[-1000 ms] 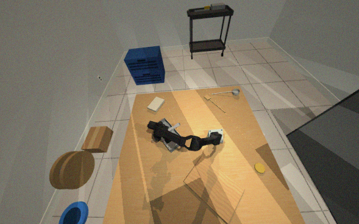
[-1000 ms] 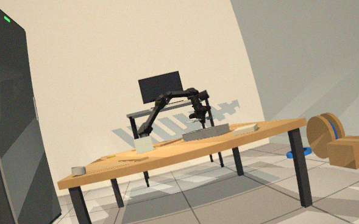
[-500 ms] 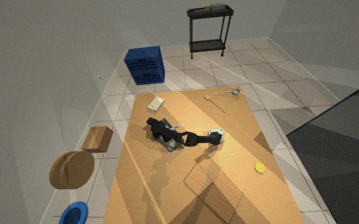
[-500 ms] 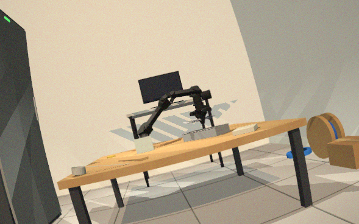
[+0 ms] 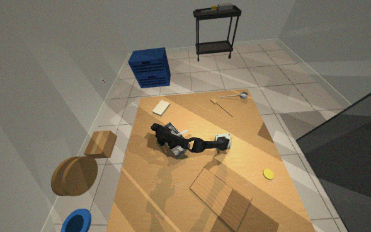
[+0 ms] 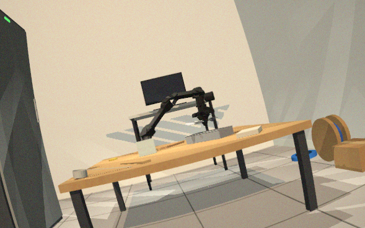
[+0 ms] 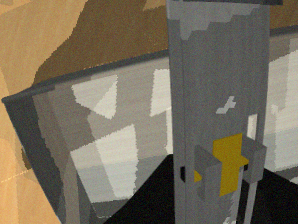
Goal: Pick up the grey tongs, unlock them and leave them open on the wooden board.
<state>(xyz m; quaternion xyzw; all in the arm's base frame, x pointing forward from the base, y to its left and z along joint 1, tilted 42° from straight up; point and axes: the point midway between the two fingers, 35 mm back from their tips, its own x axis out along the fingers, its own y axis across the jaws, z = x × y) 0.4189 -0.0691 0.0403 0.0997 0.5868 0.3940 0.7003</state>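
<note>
My gripper tip is now 1 cm past the grey roasting tin, 5 cm to the left of it and 7 cm above it. From my gripper tip the other things lie so: yellow lock piece (2 cm ahead, 1 cm to the left, 4 cm above); pale block (12 cm ahead, 45 cm to the right, 8 cm below); wooden board (33 cm behind, 38 cm to the left, 9 cm below).
</note>
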